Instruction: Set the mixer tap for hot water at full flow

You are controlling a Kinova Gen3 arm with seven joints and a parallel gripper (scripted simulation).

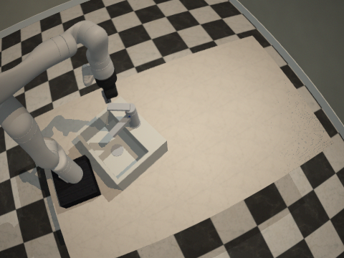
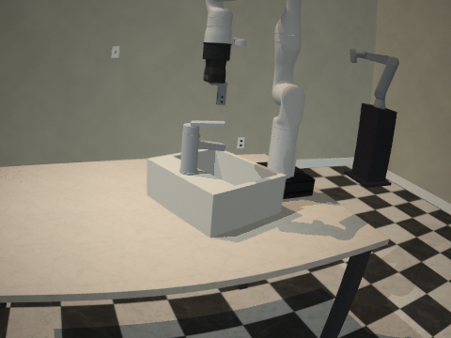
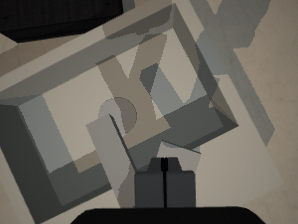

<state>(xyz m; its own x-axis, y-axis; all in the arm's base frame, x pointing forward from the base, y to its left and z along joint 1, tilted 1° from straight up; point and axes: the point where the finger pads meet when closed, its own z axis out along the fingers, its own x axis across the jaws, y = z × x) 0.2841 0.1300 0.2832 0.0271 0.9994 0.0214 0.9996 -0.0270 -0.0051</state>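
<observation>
My gripper is now 70 mm above the lever and 30 mm short of it. The rest, counted from my hand: white sink basin: 310 mm below, 70 mm to the right, 30 mm behind.
</observation>
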